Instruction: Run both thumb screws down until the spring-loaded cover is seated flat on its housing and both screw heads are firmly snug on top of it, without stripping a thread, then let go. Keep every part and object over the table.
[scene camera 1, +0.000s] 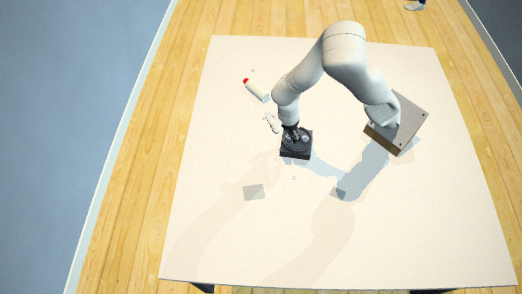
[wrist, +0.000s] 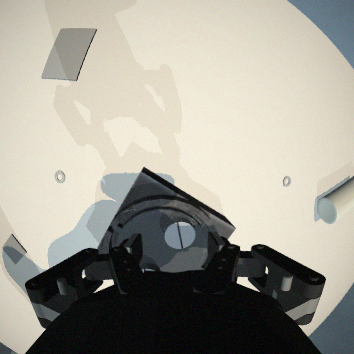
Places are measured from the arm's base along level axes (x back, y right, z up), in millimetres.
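Pixels of known places: gripper, fingertip midpoint: (scene camera 1: 290, 135) (wrist: 174, 243).
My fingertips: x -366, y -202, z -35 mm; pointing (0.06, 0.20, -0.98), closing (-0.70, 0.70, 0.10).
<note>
Ahead of a thing's pixels: the offset from my fingertips to its top centre. "pt": to the spot under its first point.
A dark square housing @[dx +27, dy +11, dz -22 mm] (scene camera 1: 295, 155) (wrist: 150, 184) stands on the table left of centre in the scene view, with the round dark cover @[dx +27, dy +11, dz -28 mm] (scene camera 1: 298, 148) (wrist: 145, 234) on top. One thumb screw's pale slotted head @[pt dx -4, dy +6, dz -16 mm] (wrist: 180, 235) shows between the fingers in the wrist view; in the scene view a pale screw head @[pt dx +60, dy +17, dz -15 mm] (scene camera 1: 305, 138) shows at the cover's right side. The other head is mostly hidden by the gripper. My gripper (scene camera 1: 294, 136) (wrist: 174, 243) is open, with its fingertips low over the cover. Whether the cover sits flat and how snug the heads are cannot be told.
A white cylinder with a red end @[dx -238, dy +237, dz -28 mm] (scene camera 1: 256, 91) (wrist: 327, 210) lies behind and left of the housing. A large wooden-sided box (scene camera 1: 411, 116) stands under the arm at right. Flat grey tiles @[dx -64, dy -248, dz -75 mm] (scene camera 1: 253, 192) (wrist: 70, 54) and small rings @[dx +63, dy -137, dz -76 mm] (scene camera 1: 293, 177) (wrist: 60, 176) lie on the table.
</note>
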